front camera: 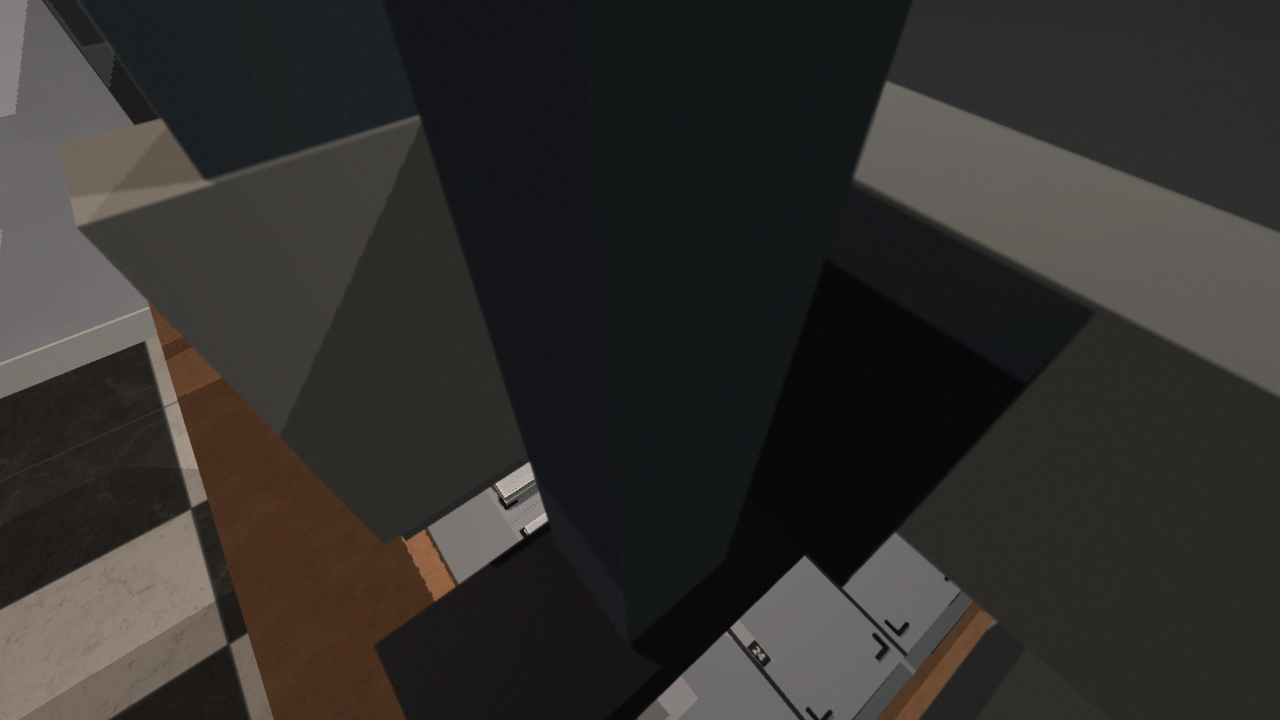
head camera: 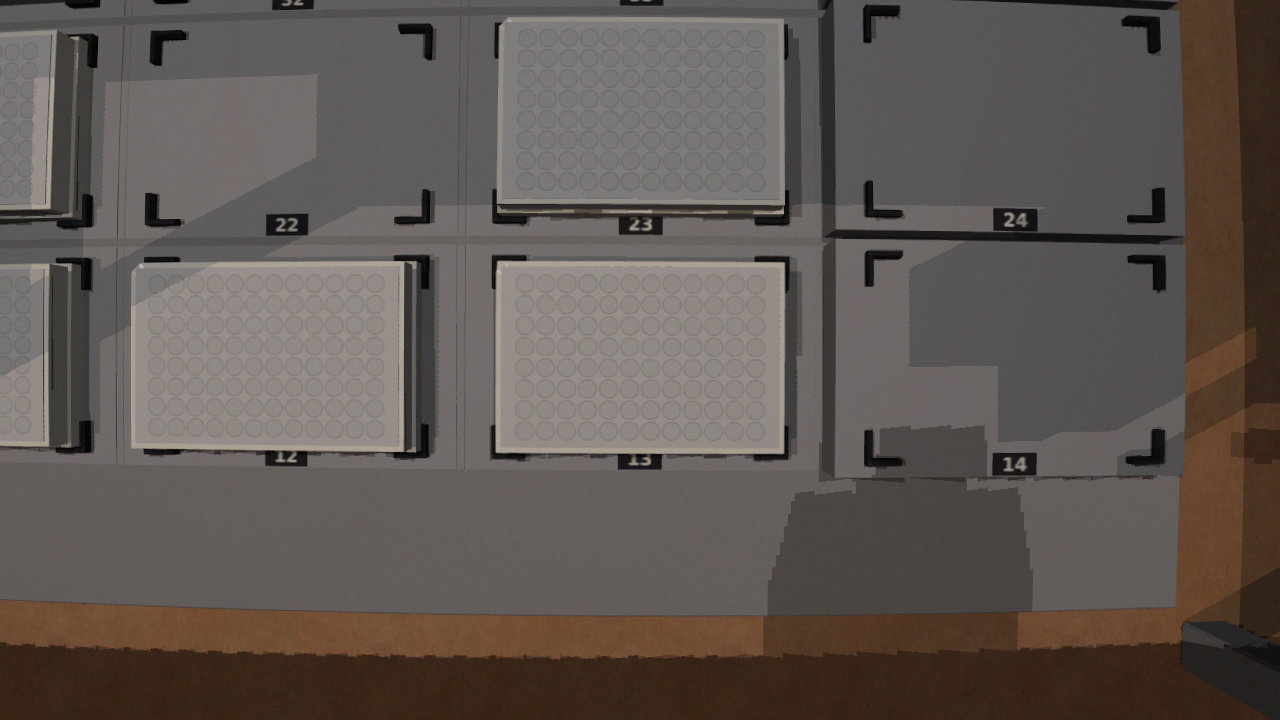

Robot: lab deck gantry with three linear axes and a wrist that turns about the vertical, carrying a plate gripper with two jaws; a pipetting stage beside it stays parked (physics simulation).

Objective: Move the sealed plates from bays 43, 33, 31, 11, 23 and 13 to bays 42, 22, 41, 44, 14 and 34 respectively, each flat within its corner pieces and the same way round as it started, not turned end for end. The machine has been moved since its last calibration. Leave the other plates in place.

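Places are measured from the robot's base along level axes (x ahead, y left, z up), in metres.
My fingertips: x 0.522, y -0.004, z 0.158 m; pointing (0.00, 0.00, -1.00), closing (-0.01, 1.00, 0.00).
Behind a point stands the place of what it marks.
In the head view, a sealed plate (head camera: 640,111) @[x 0.393, y 0.148, z 0.014 m] lies in bay 23 and another sealed plate (head camera: 640,358) @[x 0.392, y 0.042, z 0.014 m] lies in bay 13, both within their corner pieces. Part of the sealed plate (head camera: 19,358) @[x 0.112, y 0.043, z 0.014 m] in bay 11 shows at the left edge. Bay 22 (head camera: 358,116) @[x 0.262, y 0.154, z 0.000 m], bay 24 (head camera: 1011,107) @[x 0.556, y 0.151, z 0.015 m] and bay 14 (head camera: 948,313) @[x 0.526, y 0.061, z 0.014 m] hold no plate. In the front view, my gripper's black body (front camera: 501,635) @[x 0.514, y -0.052, z 0.353 m] hangs below the dark column. Its jaws are hidden, so their opening and anything between them cannot be seen. Bays 31, 33, 34, 41, 42, 43 and 44 cannot be made out.
A plate (head camera: 268,358) @[x 0.230, y 0.042, z 0.014 m] lies in bay 12, and part of a plate (head camera: 17,125) @[x 0.110, y 0.149, z 0.014 m] shows in bay 21. The dark column (front camera: 662,268) @[x 0.542, y -0.016, z 0.499 m] and grey beams (front camera: 1074,501) block most of the front view. A dark bar (head camera: 1230,658) @[x 0.663, y -0.097, z 0.013 m] shows at the head view's lower right.
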